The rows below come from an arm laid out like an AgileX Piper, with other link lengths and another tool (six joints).
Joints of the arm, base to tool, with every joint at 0 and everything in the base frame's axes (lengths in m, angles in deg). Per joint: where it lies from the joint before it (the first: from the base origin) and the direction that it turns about. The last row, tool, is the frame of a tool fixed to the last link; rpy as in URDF.
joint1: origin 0 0 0.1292 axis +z
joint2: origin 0 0 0 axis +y
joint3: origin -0.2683 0 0.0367 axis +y
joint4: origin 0.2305 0 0.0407 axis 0.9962 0 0.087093
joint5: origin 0 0 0 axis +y
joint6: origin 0.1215 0 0.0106 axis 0.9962 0 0.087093
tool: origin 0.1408 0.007 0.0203 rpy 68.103 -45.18 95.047
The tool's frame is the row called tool.
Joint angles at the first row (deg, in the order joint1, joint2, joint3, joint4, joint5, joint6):
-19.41, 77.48, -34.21, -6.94, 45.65, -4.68
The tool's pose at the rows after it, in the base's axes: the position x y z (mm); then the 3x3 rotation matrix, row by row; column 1 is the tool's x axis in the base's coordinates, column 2 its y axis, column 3 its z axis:
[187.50 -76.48 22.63], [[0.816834 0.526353 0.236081], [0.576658 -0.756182 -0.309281], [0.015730 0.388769 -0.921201]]
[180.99 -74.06 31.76], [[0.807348 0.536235 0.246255], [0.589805 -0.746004 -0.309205], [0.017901 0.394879 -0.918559]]
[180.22 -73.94 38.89], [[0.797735 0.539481 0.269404], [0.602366 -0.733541 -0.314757], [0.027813 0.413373 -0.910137]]
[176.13 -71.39 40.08], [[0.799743 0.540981 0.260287], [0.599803 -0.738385 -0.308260], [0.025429 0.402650 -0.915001]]
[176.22 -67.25 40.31], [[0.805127 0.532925 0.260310], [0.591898 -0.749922 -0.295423], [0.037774 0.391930 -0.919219]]
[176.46 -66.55 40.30], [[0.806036 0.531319 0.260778], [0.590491 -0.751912 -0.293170], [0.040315 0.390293 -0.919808]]
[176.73 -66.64 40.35], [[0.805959 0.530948 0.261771], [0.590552 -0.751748 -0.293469], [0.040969 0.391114 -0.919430]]
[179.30 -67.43 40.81], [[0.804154 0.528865 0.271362], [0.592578 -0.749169 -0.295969], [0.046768 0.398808 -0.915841]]
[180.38 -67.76 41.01], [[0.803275 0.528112 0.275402], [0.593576 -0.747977 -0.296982], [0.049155 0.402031 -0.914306]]
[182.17 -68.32 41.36], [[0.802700 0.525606 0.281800], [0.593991 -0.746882 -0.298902], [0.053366 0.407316 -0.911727]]
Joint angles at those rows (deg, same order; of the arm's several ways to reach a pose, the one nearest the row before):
-19.40, 73.30, -34.42, -5.21, 49.11, -6.79
-19.40, 70.11, -34.42, -5.01, 51.85, -8.04
-19.40, 67.79, -34.42, -5.01, 52.82, -9.00
-19.40, 67.16, -34.46, -4.64, 54.12, -9.11
-19.40, 66.98, -34.46, -3.55, 54.45, -9.11
-19.40, 66.98, -34.46, -3.35, 54.45, -9.10
-19.40, 66.98, -34.46, -3.35, 54.39, -9.11
-19.40, 66.98, -34.46, -3.35, 53.79, -9.21
-19.40, 66.98, -34.46, -3.35, 53.54, -9.27
-19.40, 66.98, -34.46, -3.35, 53.13, -9.27

